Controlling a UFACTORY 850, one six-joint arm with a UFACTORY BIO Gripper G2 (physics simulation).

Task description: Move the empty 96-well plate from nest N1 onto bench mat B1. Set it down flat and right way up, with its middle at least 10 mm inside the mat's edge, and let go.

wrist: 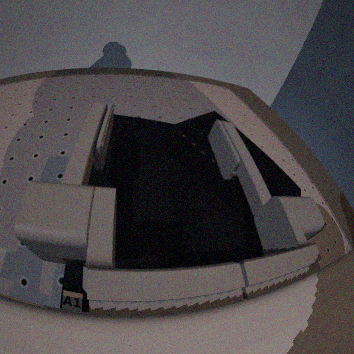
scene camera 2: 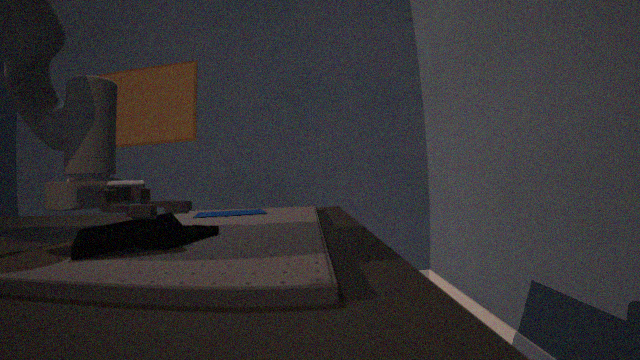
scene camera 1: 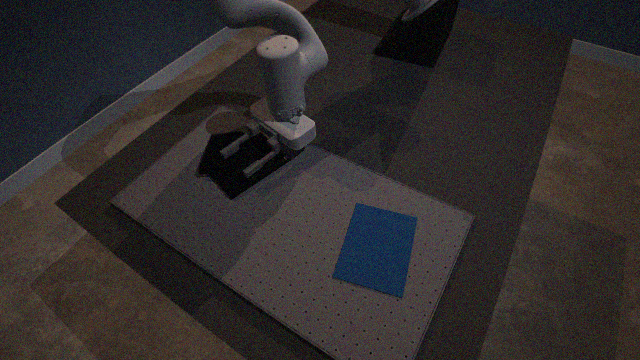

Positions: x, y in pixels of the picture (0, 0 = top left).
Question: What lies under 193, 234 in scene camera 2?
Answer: A black nest.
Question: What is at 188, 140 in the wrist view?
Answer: A black 96-well plate.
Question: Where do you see a black nest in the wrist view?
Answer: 166, 216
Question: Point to a black 96-well plate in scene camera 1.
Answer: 212, 162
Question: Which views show the black 96-well plate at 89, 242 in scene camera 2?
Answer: The wrist view, scene camera 2 and scene camera 1: all of them.
